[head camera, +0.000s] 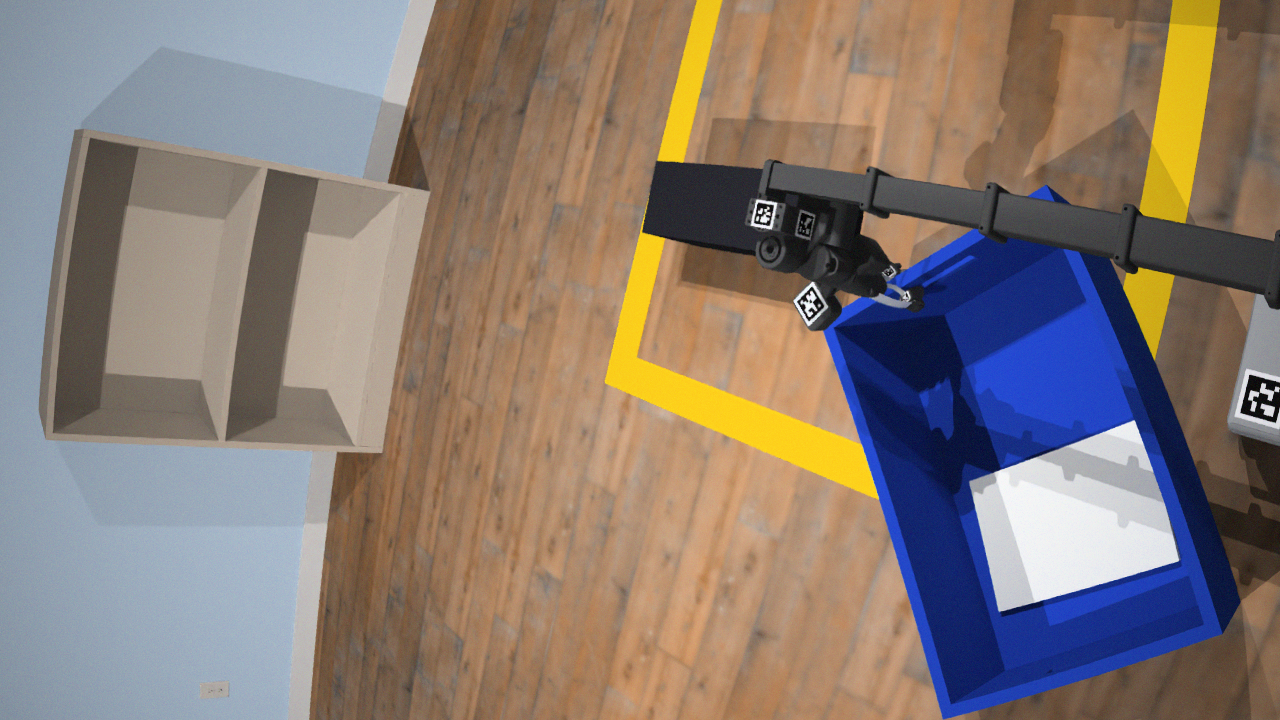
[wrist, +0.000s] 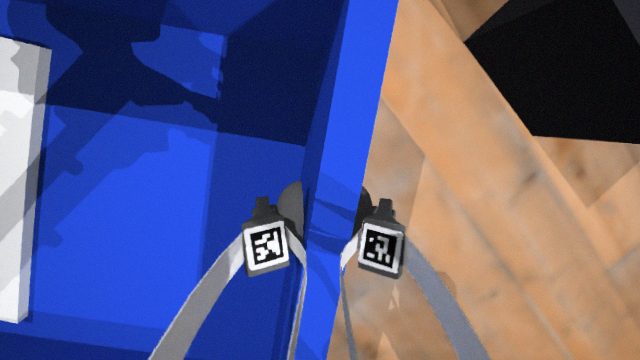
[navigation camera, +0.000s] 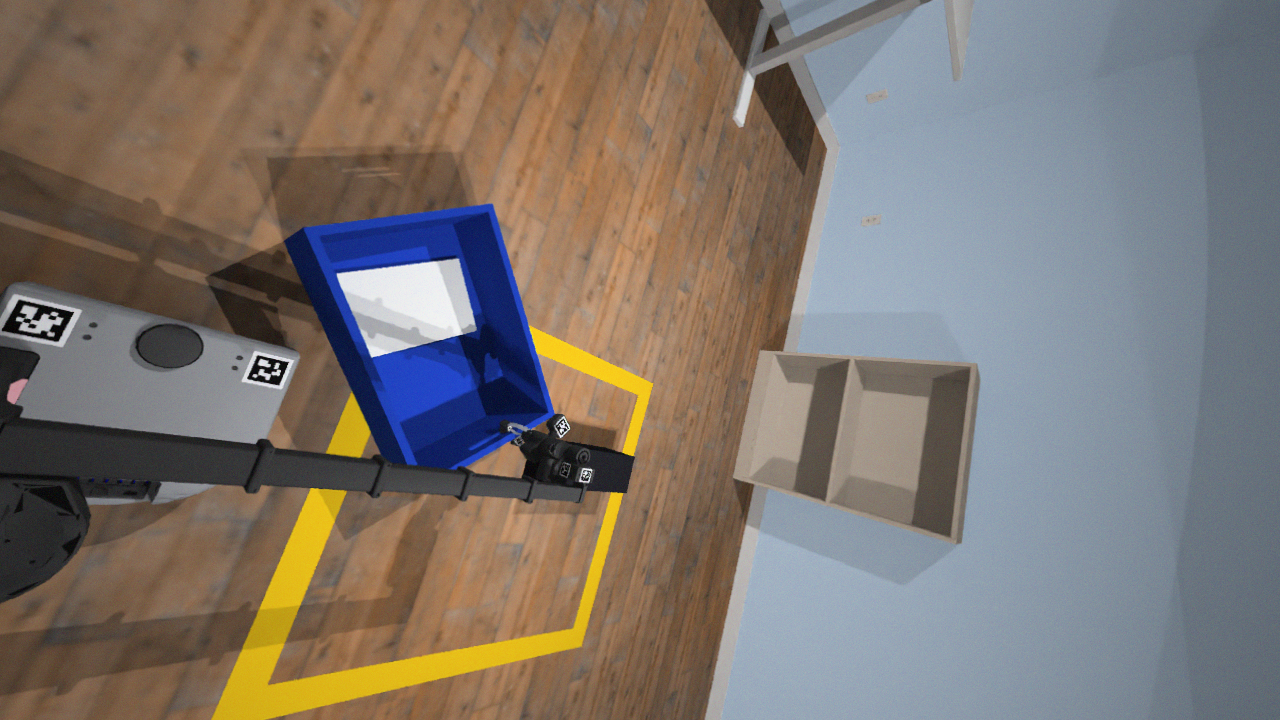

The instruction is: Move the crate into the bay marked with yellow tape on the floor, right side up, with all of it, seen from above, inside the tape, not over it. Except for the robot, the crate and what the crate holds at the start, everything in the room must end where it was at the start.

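Seen in the pictures: gripper, between the fingertips: point(head camera: 911, 288) point(navigation camera: 505, 431); robot's base, origin of its link: point(navigation camera: 170, 344).
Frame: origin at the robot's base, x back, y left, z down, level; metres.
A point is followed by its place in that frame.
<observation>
The blue crate point(head camera: 921, 537) {x -0.308, y -0.548, z -0.167 m} point(navigation camera: 501, 286) {x -0.350, y -0.514, z -0.174 m} point(wrist: 367, 75) is right side up. One end lies over part of the taped bay; the other end is outside it. The crate covers stretches of the yellow tape point(head camera: 751, 434) {x -0.290, y -1.016, z -0.001 m} point(navigation camera: 595, 358) {x -0.302, y -1.056, z -0.001 m}. A white flat box point(head camera: 1074, 519) {x -0.235, y -0.367, z -0.033 m} point(navigation camera: 407, 304) {x -0.233, y -0.356, z -0.033 m} point(wrist: 15, 200) lies inside it. My gripper point(head camera: 902, 284) {x 0.026, y -0.667, z -0.163 m} point(navigation camera: 512, 433) {x 0.026, y -0.667, z -0.163 m} point(wrist: 324, 205) {x 0.026, y -0.667, z -0.163 m} is shut on the crate's end wall inside the bay, one fingertip inside the wall and one outside. The arm hides part of that end in the head and navigation views.
A black block point(head camera: 702, 201) {x 0.097, y -1.110, z -0.161 m} point(navigation camera: 611, 470) {x 0.087, y -1.135, z -0.161 m} point(wrist: 565, 75) is in the bay beside the gripped end, overlapping the far tape in the head view. A beige shelf unit point(head camera: 389, 322) point(navigation camera: 841, 429) is at the wall. A pale leg frame point(navigation camera: 832, 37) {x -2.083, y -1.554, z -0.439 m} stands beyond. My base point(navigation camera: 205, 385) {x 0.050, y -0.059, z -0.160 m} is close to the crate.
</observation>
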